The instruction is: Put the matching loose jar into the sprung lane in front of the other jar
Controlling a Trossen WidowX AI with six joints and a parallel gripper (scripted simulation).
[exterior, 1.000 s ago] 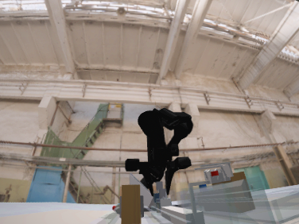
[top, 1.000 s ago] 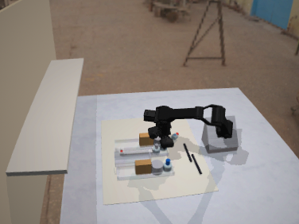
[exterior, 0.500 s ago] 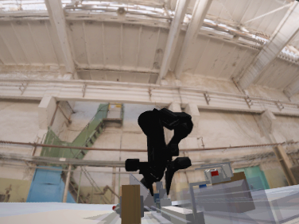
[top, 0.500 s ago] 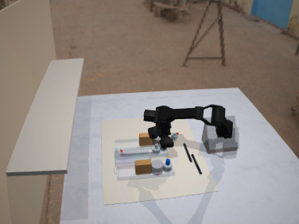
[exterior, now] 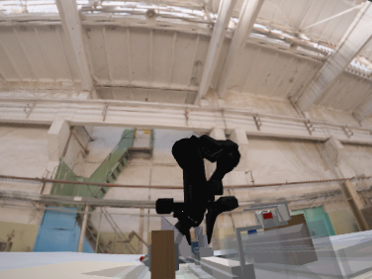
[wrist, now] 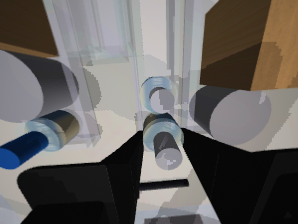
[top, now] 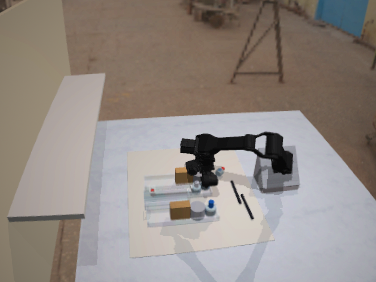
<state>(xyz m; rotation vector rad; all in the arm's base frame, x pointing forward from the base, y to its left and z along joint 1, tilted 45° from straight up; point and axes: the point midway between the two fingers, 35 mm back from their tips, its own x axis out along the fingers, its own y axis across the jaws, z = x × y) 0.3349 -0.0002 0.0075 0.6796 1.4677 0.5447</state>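
The blue-lidded jar lies 130 mm to the left of my gripper tip, 10 mm below it and 10 mm ahead of it. The rest, counted from my gripper tip: red mark: 220 mm ahead, 20 mm to the left, 20 mm above; then shelf: 510 mm ahead, 320 mm above, 40 mm to the right; then lane: 140 mm ahead, 30 mm below, 20 mm to the left.
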